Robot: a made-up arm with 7 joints. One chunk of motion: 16 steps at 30 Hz.
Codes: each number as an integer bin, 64 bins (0 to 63) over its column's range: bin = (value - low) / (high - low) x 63, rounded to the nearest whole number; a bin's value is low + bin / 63 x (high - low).
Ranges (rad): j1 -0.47..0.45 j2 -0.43..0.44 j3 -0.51..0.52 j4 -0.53..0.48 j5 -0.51..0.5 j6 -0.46..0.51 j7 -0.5..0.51
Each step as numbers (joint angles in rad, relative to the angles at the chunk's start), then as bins.
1 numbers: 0.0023 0.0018 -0.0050 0.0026 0.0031 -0.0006 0.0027
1 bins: 32 31 31 33 32 30 31
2 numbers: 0.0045 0.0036 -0.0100 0.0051 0.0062 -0.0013 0.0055
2 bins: 32 31 31 33 32 30 32
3 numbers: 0.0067 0.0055 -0.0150 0.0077 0.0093 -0.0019 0.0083
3 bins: 33 32 30 34 32 30 32
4 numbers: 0.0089 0.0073 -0.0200 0.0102 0.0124 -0.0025 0.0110
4 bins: 33 32 30 34 33 30 32
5 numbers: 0.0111 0.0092 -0.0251 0.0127 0.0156 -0.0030 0.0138
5 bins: 33 32 30 34 33 30 32
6 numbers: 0.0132 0.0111 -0.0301 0.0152 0.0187 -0.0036 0.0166
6 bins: 33 32 29 34 33 30 32
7 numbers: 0.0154 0.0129 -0.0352 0.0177 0.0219 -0.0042 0.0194
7 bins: 33 32 29 34 33 30 32
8 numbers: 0.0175 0.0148 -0.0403 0.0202 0.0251 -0.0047 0.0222
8 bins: 33 32 29 34 33 30 33
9 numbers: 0.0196 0.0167 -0.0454 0.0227 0.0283 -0.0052 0.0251
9 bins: 34 32 28 34 34 30 33
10 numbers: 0.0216 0.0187 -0.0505 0.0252 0.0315 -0.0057 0.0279
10 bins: 34 32 28 35 34 30 33
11 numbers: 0.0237 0.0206 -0.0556 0.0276 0.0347 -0.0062 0.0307
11 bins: 34 33 28 35 34 29 33
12 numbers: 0.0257 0.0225 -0.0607 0.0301 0.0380 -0.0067 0.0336
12 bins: 34 33 27 35 34 29 33
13 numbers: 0.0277 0.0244 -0.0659 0.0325 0.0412 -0.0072 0.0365
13 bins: 34 33 27 35 34 29 33
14 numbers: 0.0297 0.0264 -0.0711 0.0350 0.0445 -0.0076 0.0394
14 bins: 34 33 27 35 35 29 34
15 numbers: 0.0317 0.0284 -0.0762 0.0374 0.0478 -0.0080 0.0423
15 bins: 34 33 27 35 35 29 34
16 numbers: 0.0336 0.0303 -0.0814 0.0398 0.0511 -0.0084 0.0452
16 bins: 34 33 26 36 35 29 34
